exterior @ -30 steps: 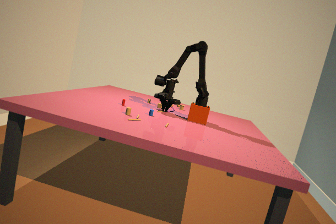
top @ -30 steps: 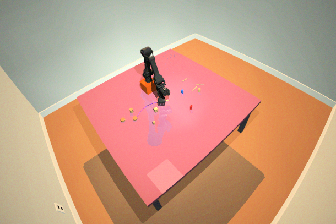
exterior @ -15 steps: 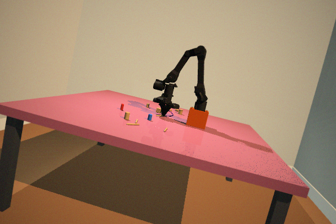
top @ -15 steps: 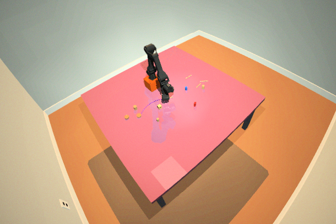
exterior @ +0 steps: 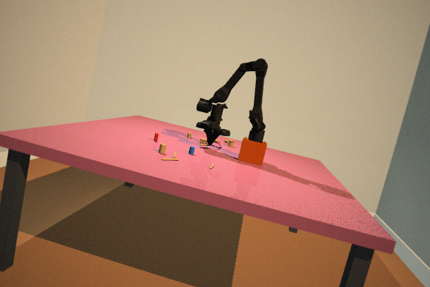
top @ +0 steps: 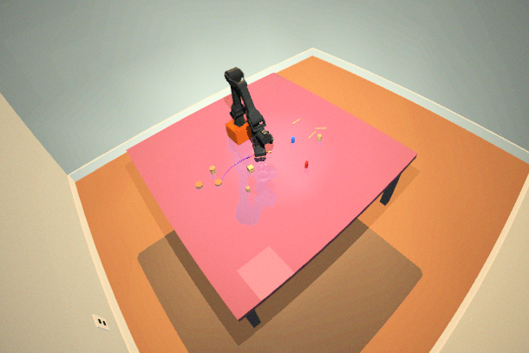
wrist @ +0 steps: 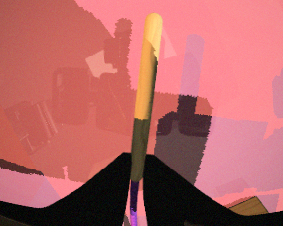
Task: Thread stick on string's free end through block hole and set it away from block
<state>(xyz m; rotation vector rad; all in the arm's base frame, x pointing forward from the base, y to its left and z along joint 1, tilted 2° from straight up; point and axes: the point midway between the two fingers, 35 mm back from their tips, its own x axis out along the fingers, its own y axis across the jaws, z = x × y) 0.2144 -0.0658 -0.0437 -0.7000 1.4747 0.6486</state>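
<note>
The wooden block lies 3 cm ahead of my gripper tip, 11 cm to the right of it and 1 cm below it. From my gripper tip the other things lie so: blue peg: 8 cm ahead, 21 cm to the left; thin wooden stick: 1 cm ahead, 1 cm to the left; red peg: 26 cm ahead, 9 cm to the left.
</note>
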